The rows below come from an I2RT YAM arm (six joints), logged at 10 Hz.
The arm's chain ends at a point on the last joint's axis. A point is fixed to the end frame.
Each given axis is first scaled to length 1.
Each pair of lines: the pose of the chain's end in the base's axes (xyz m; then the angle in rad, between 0 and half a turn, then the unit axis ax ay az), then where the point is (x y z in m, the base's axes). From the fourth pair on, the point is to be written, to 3 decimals.
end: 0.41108, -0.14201, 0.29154, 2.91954, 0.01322, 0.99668, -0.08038
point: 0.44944 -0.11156 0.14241
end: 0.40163, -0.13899, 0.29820, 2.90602, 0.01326, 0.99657, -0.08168
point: 0.44197 -0.10892 0.14951
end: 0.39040, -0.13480, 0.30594, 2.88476, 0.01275, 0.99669, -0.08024
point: 0.43378 -0.10423 0.15821
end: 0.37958, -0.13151, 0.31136, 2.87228, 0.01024, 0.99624, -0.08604
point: 0.425 -0.103 0.164
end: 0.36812, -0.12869, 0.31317, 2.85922, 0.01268, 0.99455, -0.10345
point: 0.415 -0.105 0.165
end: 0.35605, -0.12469, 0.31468, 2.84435, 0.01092, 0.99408, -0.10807
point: 0.405 -0.102 0.167
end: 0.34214, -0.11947, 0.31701, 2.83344, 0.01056, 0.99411, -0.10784
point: 0.393 -0.097 0.170
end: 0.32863, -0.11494, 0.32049, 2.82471, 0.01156, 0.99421, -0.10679
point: 0.381 -0.092 0.174
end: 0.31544, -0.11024, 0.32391, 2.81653, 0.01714, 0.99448, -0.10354
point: 0.369 -0.087 0.178
